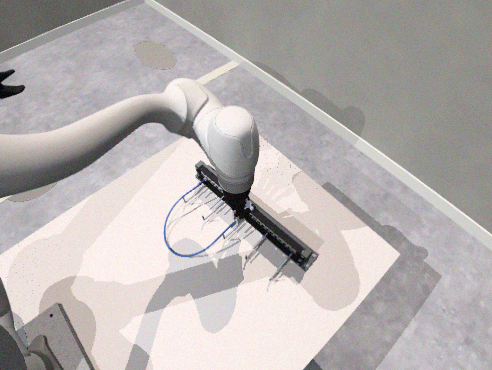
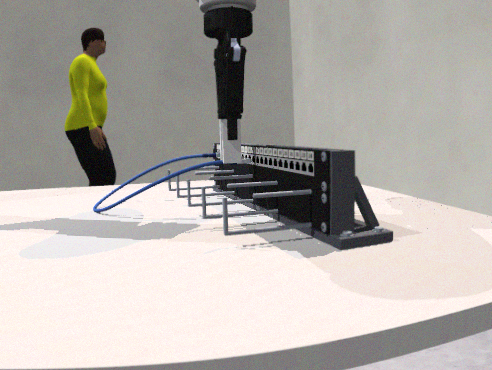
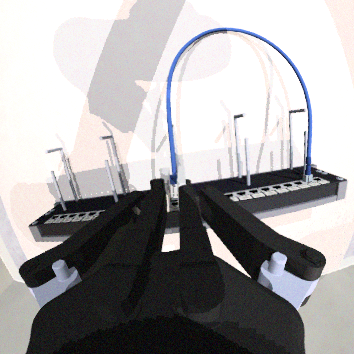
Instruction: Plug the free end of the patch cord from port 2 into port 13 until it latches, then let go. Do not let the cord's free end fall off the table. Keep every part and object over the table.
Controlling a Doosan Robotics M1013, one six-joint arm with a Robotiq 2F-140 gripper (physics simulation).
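Places are measured from the arm's base along level axes (x ahead, y left, z up), in metres.
Where they show: gripper, fingertip midpoint: (image 1: pixel 238 219) (image 2: pixel 231 162) (image 3: pixel 174 176).
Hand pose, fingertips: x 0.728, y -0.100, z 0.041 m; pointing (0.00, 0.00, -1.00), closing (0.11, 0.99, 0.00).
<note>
Each offset is from my fingertips to the centre of the thing. "*": to the spot under its first point. Level surfaces: height alone.
The blue patch cord {* dx -0.186, dy +0.173, dz -0.059 m} (image 1: pixel 165 232) (image 2: pixel 96 210) (image 3: pixel 226 30) arches out in front of the black patch panel (image 1: pixel 280 232) (image 2: pixel 341 190) (image 3: pixel 320 194). One end plug {* dx +0.022, dy +0.185, dz +0.003 m} (image 2: pixel 212 155) (image 3: pixel 309 177) sits in a port near the panel's far end. The free end's plug {dx +0.019, dy -0.002, dz +0.007 m} (image 3: pixel 174 191) is between the fingertips at the port row, near the panel's middle. My gripper (image 1: pixel 240 218) (image 2: pixel 230 155) (image 3: pixel 174 176) points down and is shut on this plug. The fingers hide the port there, so its number and how deep the plug sits cannot be told.
Several grey L-shaped rods (image 2: pixel 225 217) (image 3: pixel 237 145) stick out from the panel's front below the ports. The panel stands on the pale table {dz -0.076 m} (image 1: pixel 200 350) (image 2: pixel 150 300). A grey plate (image 1: pixel 60 330) shows at lower left. A person in yellow (image 2: pixel 87 95) stands beyond the table.
</note>
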